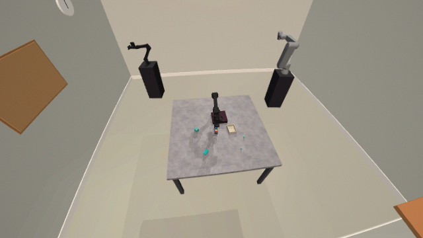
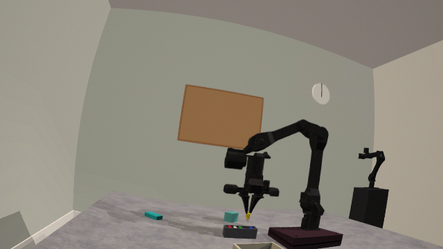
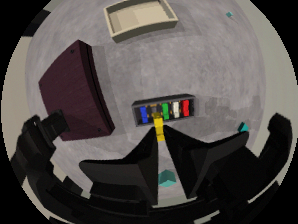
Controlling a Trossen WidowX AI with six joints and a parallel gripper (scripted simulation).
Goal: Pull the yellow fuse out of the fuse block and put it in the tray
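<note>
My gripper tip is 10 mm past the beige tray, 210 mm to the right of it and 90 mm above it. Round my gripper tip: flat teal bar 350 mm ahead, 120 mm to the right, 90 mm below; then teal cube 20 mm ahead, 260 mm to the right, 70 mm below; then yellow fuse 10 mm below.
</note>
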